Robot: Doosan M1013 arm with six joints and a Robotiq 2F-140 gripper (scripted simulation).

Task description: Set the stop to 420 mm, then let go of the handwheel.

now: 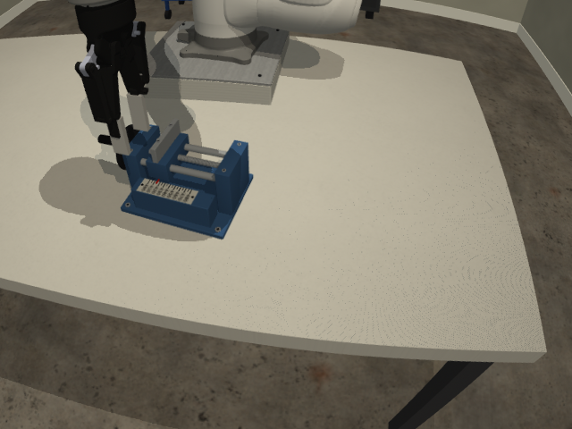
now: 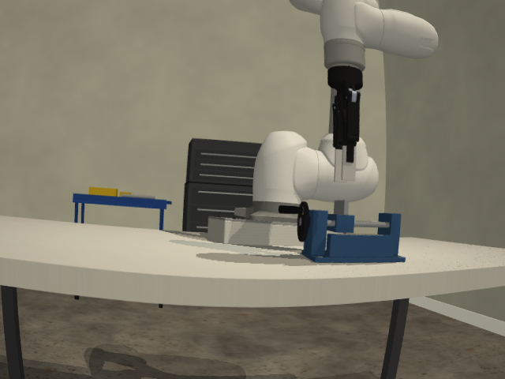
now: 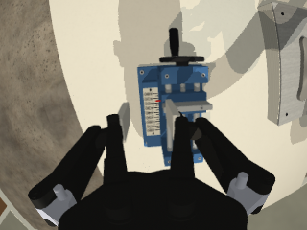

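Right now the black handwheel is 6 cm behind my hand, 8 cm to the right of it and 10 cm below it. Also, from my hand: stop block (6 cm behind, 2 cm to the left, 10 cm below).
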